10 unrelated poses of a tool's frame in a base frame.
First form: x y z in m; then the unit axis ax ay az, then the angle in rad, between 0 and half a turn.
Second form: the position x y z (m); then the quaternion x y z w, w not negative. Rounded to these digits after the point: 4 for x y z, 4 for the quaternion.
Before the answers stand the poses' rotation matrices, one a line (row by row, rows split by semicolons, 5 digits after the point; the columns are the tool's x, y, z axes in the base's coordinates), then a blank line. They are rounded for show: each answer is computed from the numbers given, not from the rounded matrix.
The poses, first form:
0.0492, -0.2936, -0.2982, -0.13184, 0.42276, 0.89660, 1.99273
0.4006, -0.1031, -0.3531, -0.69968, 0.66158, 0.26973, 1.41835
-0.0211, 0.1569, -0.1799, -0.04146, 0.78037, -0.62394, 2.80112
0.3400, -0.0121, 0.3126, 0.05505, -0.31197, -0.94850, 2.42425
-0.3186, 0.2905, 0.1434, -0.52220, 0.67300, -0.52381, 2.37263
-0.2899, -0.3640, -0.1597, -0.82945, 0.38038, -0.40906, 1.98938
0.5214, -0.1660, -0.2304, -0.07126, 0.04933, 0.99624, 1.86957
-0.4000, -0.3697, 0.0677, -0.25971, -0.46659, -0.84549, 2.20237
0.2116, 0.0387, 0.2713, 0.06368, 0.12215, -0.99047, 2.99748
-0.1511, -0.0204, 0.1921, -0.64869, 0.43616, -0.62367, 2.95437
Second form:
-0.38503 -0.89653 0.21907; 0.73941 -0.15761 0.65455; -0.55230 0.41400 0.72358
0.56707 -0.65921 0.49384; -0.12600 0.52308 0.84292; -0.81398 -0.54022 0.21356
-0.93926 0.14550 0.31084; -0.27121 0.24040 -0.93202; -0.21034 -0.95971 -0.18634
-0.74824 0.59341 -0.29664; -0.65364 -0.58289 0.48269; 0.11352 0.55507 0.82402
-0.24997 -0.23975 0.93810; -0.96825 0.05979 -0.24273; 0.00211 -0.96899 -0.24708
0.56116 -0.07000 0.82474; -0.81749 -0.20297 0.53900; 0.12966 -0.97668 -0.17112
-0.28778 -0.95665 -0.04474; 0.94755 -0.29120 0.13171; -0.13903 -0.00449 0.99028
-0.48314 0.87511 -0.02736; -0.48967 -0.24418 0.83702; 0.72581 0.41780 0.54649
-0.98157 0.15772 -0.10795; -0.12677 -0.95995 -0.24986; -0.14303 -0.23157 0.96225
-0.14828 -0.44484 0.88325; -0.67701 -0.60538 -0.41855; 0.72089 -0.66003 -0.21139

0.0492, -0.2936, -0.2982, -0.1107, 0.3549, 0.7527, 0.5434
0.4006, -0.1031, -0.3531, -0.4556, 0.4308, 0.1757, 0.7589
-0.0211, 0.1569, -0.1799, -0.0409, 0.7691, -0.6149, 0.1694
0.3400, -0.0121, 0.3126, 0.0515, -0.2921, -0.8881, 0.3510
-0.3186, 0.2905, 0.1434, -0.4841, 0.6239, -0.4856, 0.3751
-0.2899, -0.3640, -0.1597, -0.6956, 0.3190, -0.3430, 0.5448
0.5214, -0.1660, -0.2304, -0.0573, 0.0397, 0.8014, 0.5940
-0.4000, -0.3697, 0.0677, -0.2316, -0.4161, -0.7540, 0.4525
0.2116, 0.0387, 0.2713, 0.0635, 0.1218, -0.9879, 0.0720
-0.1511, -0.0204, 0.1921, -0.6459, 0.4343, -0.6209, 0.0935

